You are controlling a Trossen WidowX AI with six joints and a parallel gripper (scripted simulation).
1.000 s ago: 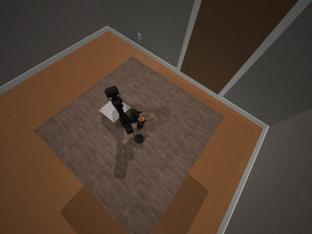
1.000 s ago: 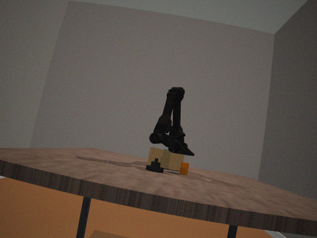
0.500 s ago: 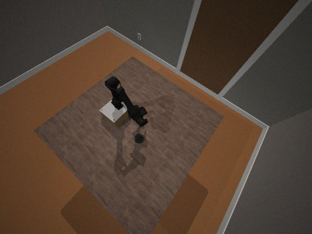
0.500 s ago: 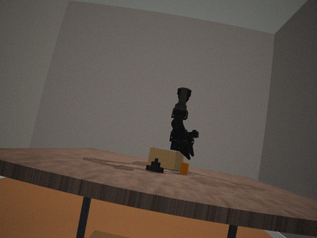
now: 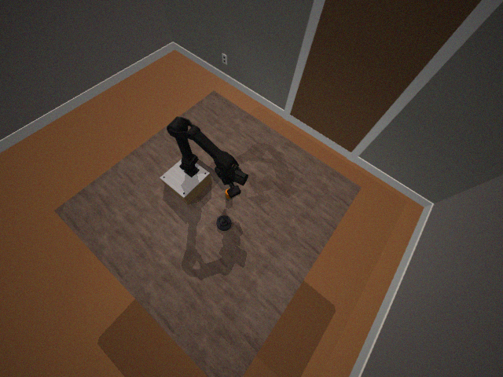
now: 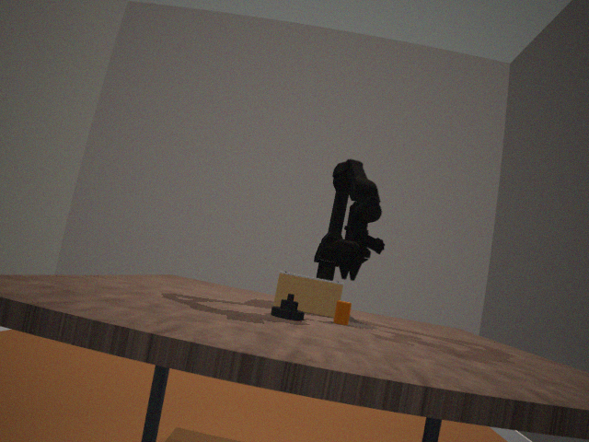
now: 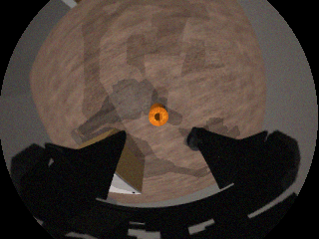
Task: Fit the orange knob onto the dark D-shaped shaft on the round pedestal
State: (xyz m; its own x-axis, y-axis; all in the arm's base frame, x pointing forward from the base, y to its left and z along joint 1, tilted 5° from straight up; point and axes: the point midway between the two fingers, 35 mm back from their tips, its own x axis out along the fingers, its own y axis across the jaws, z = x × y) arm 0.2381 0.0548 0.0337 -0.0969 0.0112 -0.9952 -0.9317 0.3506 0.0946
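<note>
Right now my gripper tip is 90 mm above the orange knob. Round my gripper tip: pedestal (150 mm to the right, 100 mm ahead, 90 mm below).
</note>
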